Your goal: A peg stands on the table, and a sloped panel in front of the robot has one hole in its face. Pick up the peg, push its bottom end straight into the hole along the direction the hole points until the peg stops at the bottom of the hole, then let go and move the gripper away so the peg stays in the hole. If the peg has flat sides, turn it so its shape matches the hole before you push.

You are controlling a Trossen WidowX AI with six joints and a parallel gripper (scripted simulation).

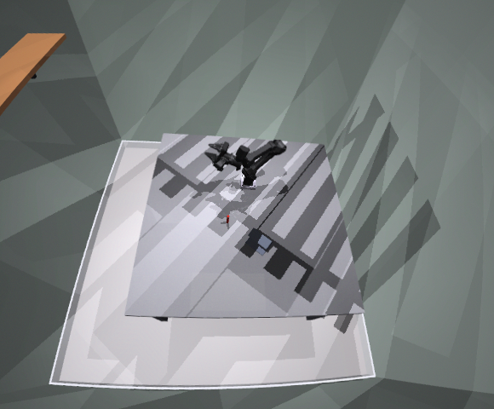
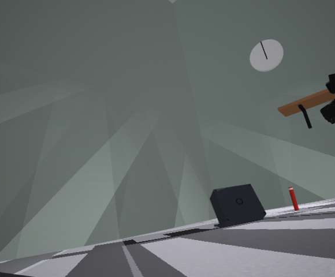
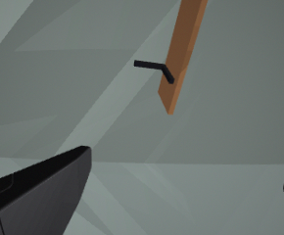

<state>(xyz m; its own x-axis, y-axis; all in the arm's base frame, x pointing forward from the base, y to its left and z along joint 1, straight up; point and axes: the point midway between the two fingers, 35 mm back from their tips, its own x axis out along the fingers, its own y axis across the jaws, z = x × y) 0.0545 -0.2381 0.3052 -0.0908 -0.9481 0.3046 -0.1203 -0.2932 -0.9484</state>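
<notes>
My gripper tip is now 29 cm above the round red peg, 26 cm short of it and 16 cm to the right of it. Round my gripper tip: dark sloped panel: 37 cm to the left, 36 cm ahead, 30 cm below.
</notes>
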